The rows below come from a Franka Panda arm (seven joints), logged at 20 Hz.
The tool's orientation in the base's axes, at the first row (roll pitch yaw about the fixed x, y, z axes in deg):
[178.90, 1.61, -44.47]
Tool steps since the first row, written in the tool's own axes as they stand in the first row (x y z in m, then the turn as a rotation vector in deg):
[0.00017, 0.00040, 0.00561, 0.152, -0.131, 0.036]
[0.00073, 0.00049, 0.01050, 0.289, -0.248, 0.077]
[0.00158, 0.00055, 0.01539, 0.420, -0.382, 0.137]
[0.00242, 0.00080, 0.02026, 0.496, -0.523, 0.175]
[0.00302, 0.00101, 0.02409, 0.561, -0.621, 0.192]
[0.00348, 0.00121, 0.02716, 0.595, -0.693, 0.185]
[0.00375, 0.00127, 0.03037, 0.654, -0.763, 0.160]
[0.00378, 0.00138, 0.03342, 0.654, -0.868, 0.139]
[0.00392, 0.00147, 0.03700, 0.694, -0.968, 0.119]
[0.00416, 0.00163, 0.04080, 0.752, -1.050, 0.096]
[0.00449, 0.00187, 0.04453, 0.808, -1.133, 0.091]
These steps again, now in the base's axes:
[-0.00035, -0.00037, -0.00560, 0.199, -0.013, -0.043]
[-0.00017, -0.00080, -0.01051, 0.377, -0.025, -0.090]
[0.00023, -0.00141, -0.01541, 0.562, -0.021, -0.156]
[0.00049, -0.00214, -0.02030, 0.714, 0.027, -0.199]
[0.00064, -0.00269, -0.02414, 0.828, 0.052, -0.220]
[0.00073, -0.00314, -0.02722, 0.903, 0.079, -0.215]
[0.00077, -0.00335, -0.03043, 0.995, 0.088, -0.193]
[0.00061, -0.00343, -0.03348, 1.069, 0.162, -0.174]
[0.00053, -0.00357, -0.03706, 1.169, 0.206, -0.157]
[0.00046, -0.00383, -0.04086, 1.268, 0.224, -0.137]
[0.00040, -0.00421, -0.04459, 1.366, 0.244, -0.135]

